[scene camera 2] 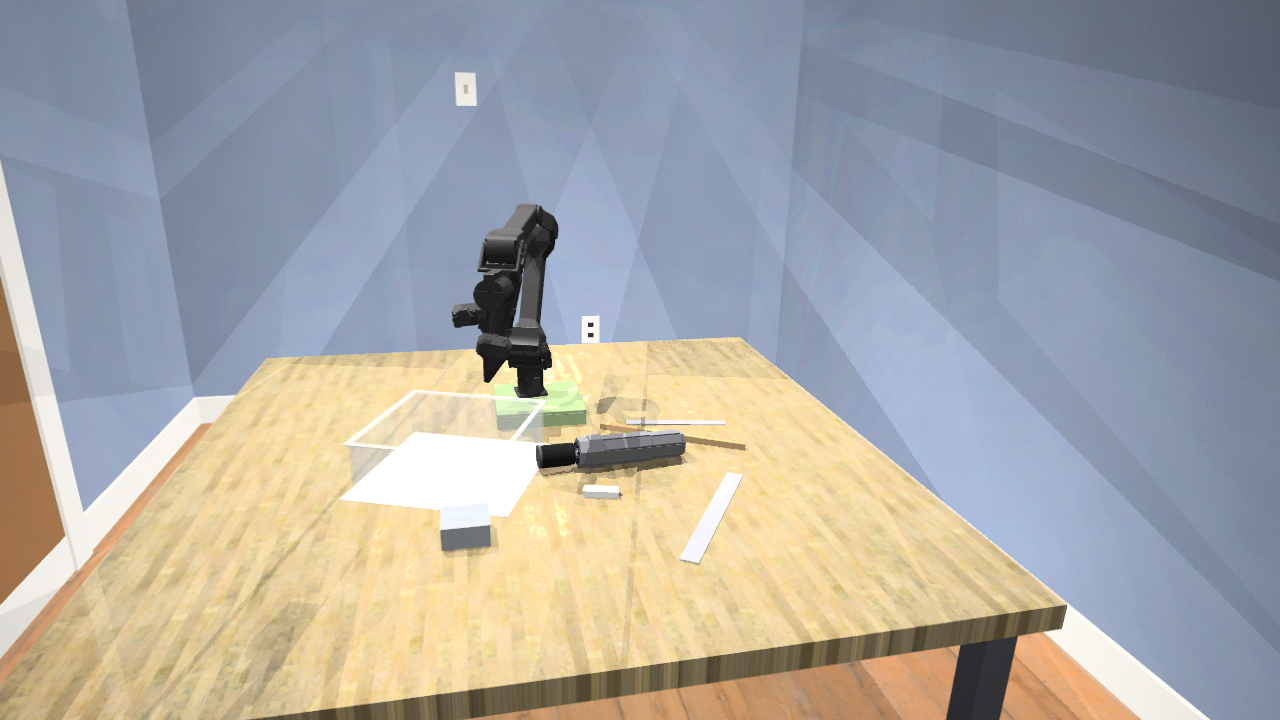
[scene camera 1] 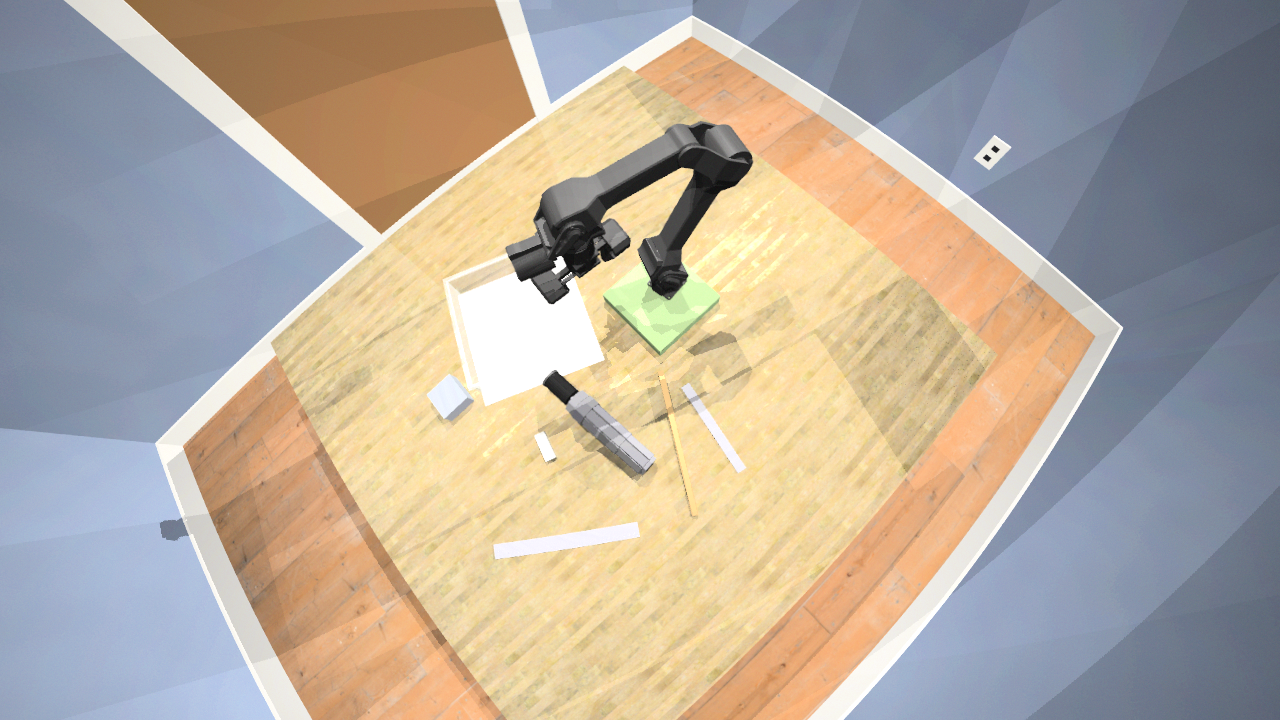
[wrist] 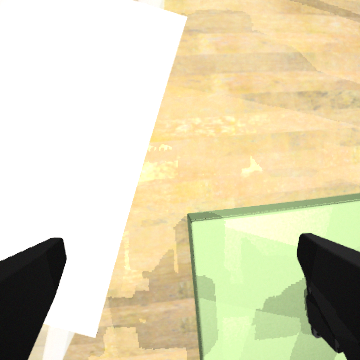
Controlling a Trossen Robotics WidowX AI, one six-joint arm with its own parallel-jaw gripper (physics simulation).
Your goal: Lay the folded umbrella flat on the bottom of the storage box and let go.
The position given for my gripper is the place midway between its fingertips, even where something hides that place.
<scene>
My gripper (scene camera 2: 487,373) is open, holding nothing. Also in view: a white storage box (scene camera 2: 444,448). The table carries a folded umbrella (scene camera 2: 594,451) and a thin wooden stick (scene camera 2: 699,439).
The folded umbrella also shows in scene camera 1 (scene camera 1: 583,408). The white storage box shows as well in scene camera 1 (scene camera 1: 507,334) and in the wrist view (wrist: 79,79). My gripper is seen too in scene camera 1 (scene camera 1: 585,273) and in the wrist view (wrist: 182,247). The wrist view misses the folded umbrella: it is out of frame. The wrist view misses the thin wooden stick: it is out of frame.
</scene>
